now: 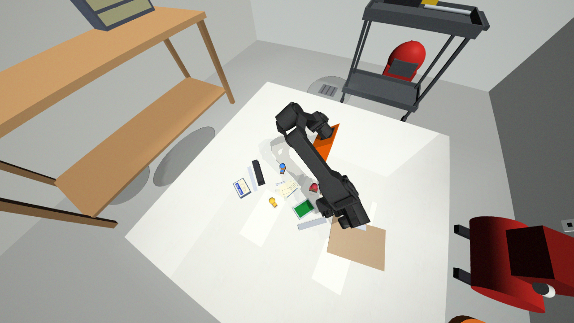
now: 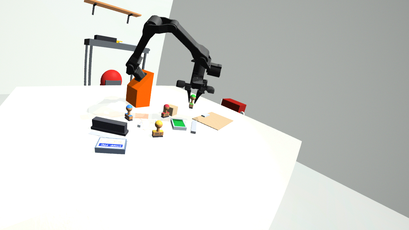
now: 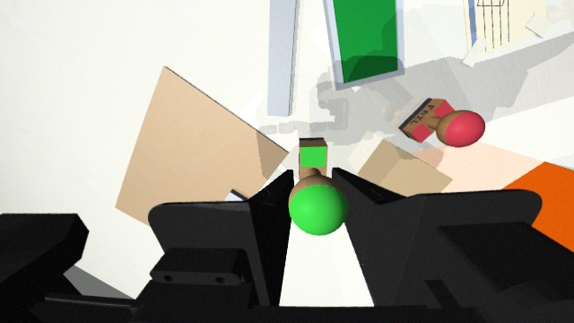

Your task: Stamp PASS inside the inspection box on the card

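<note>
Right now the grey bar is 8 cm ahead of my gripper tip, 5 cm to the right of it and 8 cm below it. The rest, counted from my gripper tip: green ink pad 4 cm ahead, 11 cm to the right, 9 cm below; red stamp 7 cm behind, 10 cm to the right, 7 cm below; green stamp right at my gripper tip.
</note>
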